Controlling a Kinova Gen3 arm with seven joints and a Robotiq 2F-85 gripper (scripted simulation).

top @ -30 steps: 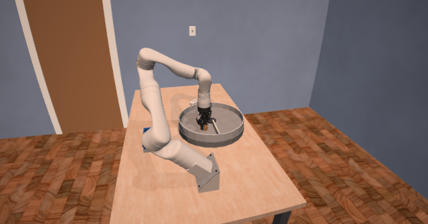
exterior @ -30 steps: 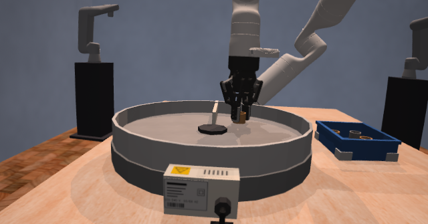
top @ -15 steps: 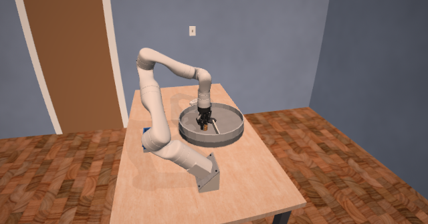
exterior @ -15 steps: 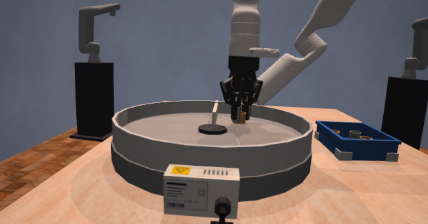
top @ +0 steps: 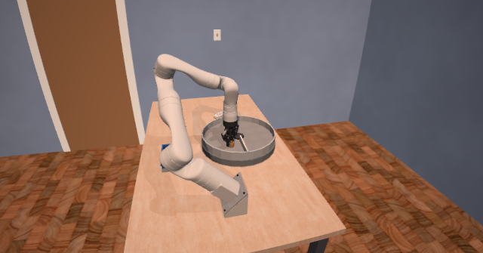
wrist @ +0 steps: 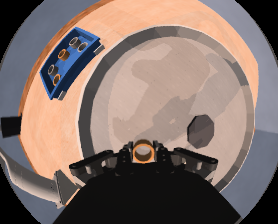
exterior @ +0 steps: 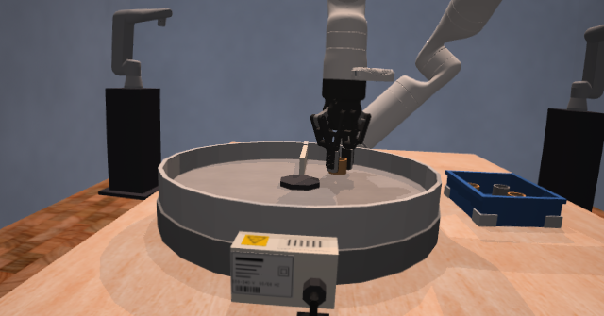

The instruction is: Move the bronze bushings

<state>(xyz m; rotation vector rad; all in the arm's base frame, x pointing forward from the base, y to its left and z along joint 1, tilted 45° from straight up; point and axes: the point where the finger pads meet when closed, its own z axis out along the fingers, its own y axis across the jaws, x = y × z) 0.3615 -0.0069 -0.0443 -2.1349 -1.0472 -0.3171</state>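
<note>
The blue crate lies 2 cm behind my hand, 30 cm to the left of it and 5 cm below it. Also, from my hand: grey turntable disc 9 cm ahead, 6 cm to the right, 3 cm below.
</note>
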